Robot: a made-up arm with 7 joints.
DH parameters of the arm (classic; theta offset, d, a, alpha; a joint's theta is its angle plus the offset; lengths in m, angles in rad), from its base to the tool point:
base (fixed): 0 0 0 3.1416
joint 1: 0 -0.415 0 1.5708
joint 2: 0 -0.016 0 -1.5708
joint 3: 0 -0.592 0 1.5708
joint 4: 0 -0.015 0 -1.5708
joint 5: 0 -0.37 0 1.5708
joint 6: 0 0 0 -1.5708
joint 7: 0 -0.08 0 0
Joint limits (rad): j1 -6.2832..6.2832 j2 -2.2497..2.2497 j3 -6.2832..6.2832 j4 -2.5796..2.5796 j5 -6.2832..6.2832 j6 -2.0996..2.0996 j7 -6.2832..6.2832
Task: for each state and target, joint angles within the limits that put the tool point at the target. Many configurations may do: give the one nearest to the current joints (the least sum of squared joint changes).
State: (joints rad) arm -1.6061 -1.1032 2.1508 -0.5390 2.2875 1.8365 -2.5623
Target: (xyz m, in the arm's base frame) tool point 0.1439 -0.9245 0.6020
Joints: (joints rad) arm -1.8541 -1.3621 2.1106 -0.1734 2.2346 1.5894 -2.5623
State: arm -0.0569 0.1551 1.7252 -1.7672 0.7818 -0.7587 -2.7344
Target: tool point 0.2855 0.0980 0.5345
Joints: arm 0.2798 0.5853 2.0958 -2.4602 0.7740 -0.8369 -2.7344
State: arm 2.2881 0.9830 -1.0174 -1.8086 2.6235 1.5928 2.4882
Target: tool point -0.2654 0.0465 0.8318
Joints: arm 2.2205 0.8026 -0.6546 -1.9830 2.7289 1.6248 2.4882
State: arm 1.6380 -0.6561 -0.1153 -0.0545 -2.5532 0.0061 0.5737
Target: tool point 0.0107 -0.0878 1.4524
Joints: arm 1.2497 0.0433 -0.2799 0.0948 -2.5435 0.0439 0.5737
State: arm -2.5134 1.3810 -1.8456 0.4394 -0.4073 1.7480 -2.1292
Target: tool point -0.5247 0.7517 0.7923
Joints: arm -2.1365 1.2153 -1.8734 -0.0109 -0.4346 1.2242 -2.1292
